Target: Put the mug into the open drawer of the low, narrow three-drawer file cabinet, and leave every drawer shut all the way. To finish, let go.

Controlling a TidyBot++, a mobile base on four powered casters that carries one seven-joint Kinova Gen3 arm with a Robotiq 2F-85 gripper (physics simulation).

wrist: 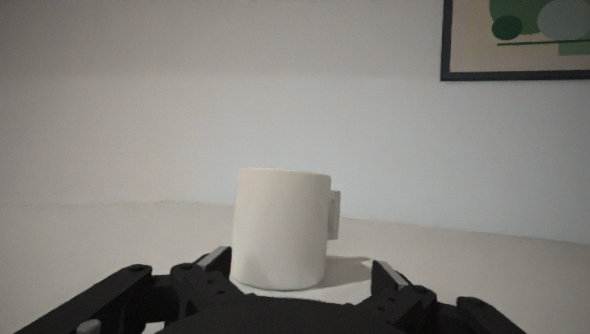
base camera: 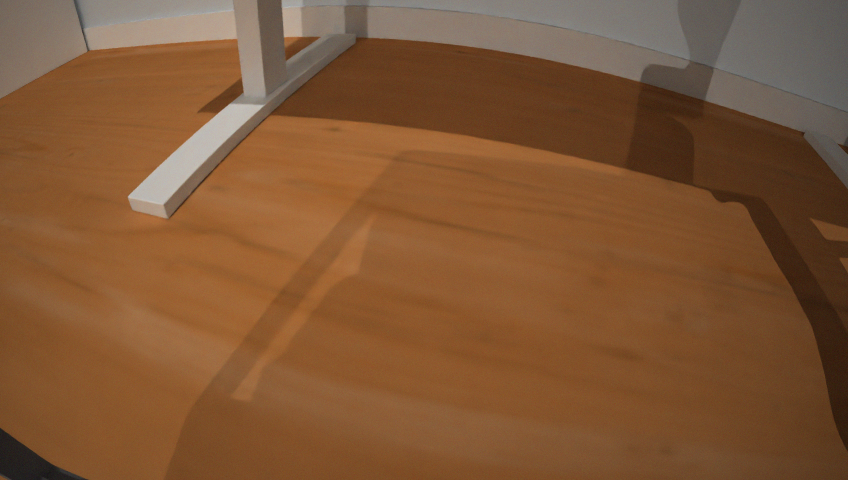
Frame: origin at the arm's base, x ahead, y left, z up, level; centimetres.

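Seen in the pictures: gripper, between the fingertips: [wrist: 300, 269].
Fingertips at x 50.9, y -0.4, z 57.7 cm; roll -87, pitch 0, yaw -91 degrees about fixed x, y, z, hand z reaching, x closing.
A point is followed by its place in that frame.
A white mug [wrist: 281, 230] @(z 59.6, x 53.2, y 1.1 cm) stands upright on a pale table top [wrist: 90, 245] @(z 55.4, x 60.5, y 20.4 cm) in the wrist view, with its handle on the right side. My gripper [wrist: 300, 269] @(z 57.7, x 50.9, y -0.4 cm) is open, one finger on each side in the view. The mug shows between the fingertips, nearer the left finger, with a gap to the right finger. Whether it lies between the fingers or a little beyond them is hard to tell. The file cabinet and its drawers do not show in either view.
In the base view a white table leg with a long foot [base camera: 202, 142] stands on the wooden floor [base camera: 476, 285] @(z -39.6, x 45.1, y -2.4 cm) at the left. Part of another white foot [base camera: 830, 155] shows at the right edge. A framed picture [wrist: 517, 76] @(z 102.1, x 109.8, y -61.4 cm) hangs on the wall behind the mug.
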